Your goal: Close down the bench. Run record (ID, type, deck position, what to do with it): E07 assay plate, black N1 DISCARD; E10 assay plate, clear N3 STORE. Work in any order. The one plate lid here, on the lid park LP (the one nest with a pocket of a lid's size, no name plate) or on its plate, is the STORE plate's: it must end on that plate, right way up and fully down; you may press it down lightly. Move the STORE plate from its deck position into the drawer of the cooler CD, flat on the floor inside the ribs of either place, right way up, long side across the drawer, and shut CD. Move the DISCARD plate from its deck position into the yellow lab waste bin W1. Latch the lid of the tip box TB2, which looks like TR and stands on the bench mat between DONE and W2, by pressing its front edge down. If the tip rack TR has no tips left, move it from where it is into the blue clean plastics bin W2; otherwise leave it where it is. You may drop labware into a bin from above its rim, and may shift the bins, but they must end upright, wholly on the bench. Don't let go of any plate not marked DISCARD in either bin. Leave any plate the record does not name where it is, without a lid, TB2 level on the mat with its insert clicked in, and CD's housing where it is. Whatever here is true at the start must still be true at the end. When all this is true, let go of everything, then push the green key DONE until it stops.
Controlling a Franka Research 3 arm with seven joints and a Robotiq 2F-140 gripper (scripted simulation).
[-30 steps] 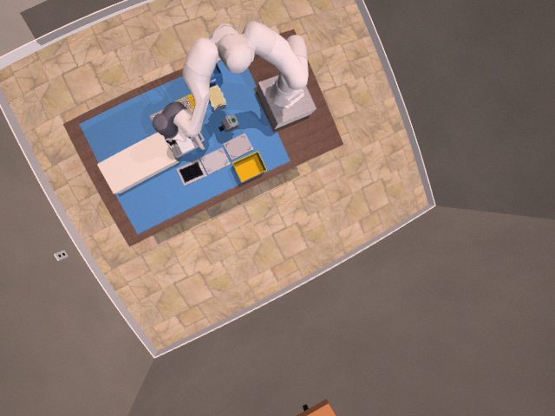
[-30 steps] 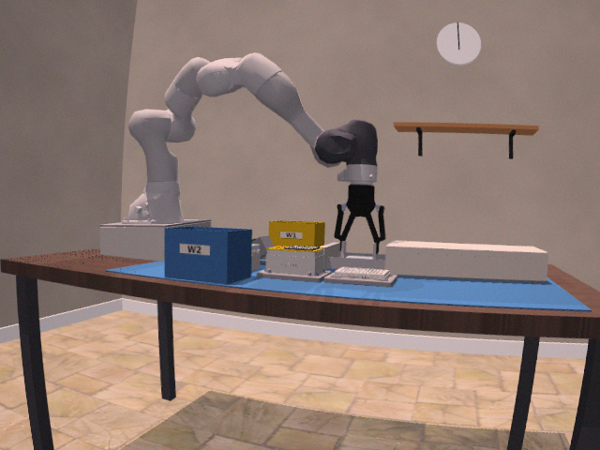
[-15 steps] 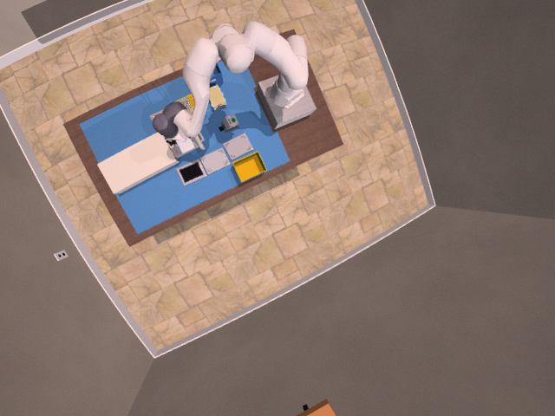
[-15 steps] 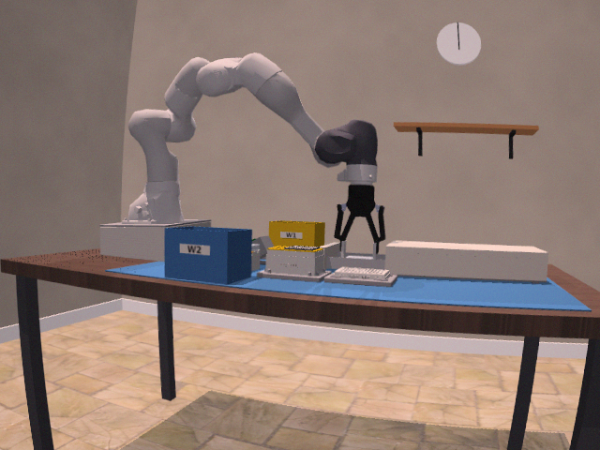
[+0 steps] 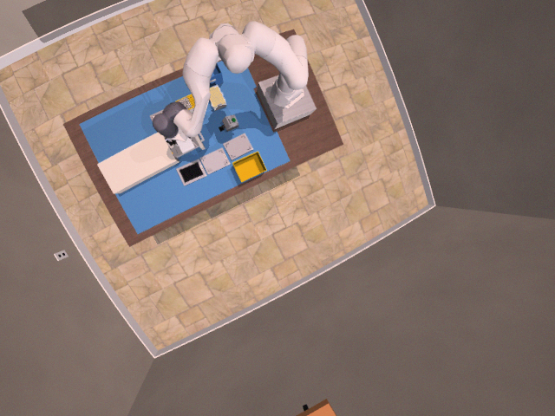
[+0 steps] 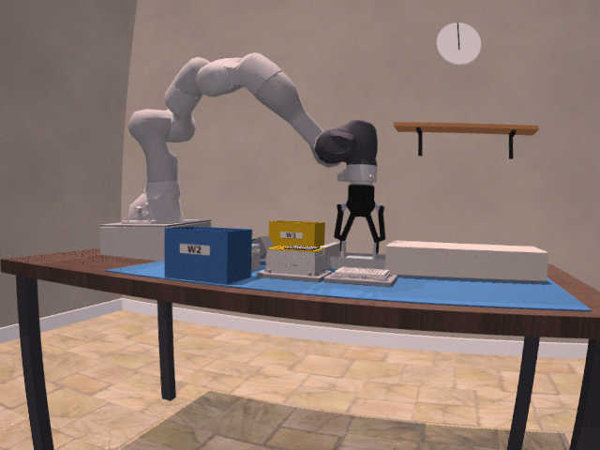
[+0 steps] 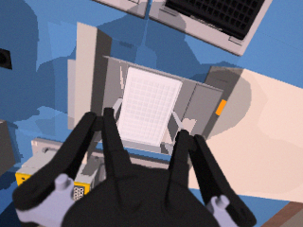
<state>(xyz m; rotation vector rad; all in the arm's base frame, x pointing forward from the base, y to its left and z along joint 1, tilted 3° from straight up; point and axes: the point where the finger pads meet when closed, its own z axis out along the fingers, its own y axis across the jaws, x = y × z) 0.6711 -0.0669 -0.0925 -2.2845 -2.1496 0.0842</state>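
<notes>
My gripper is now 10 mm above the white plate lid. Also, from my hand: clear plate 30 mm ahead, 190 mm to the right, 20 mm below; drawer 40 mm ahead, 20 mm below; cooler CD 170 mm ahead, 10 mm to the right, 10 mm below.
</notes>
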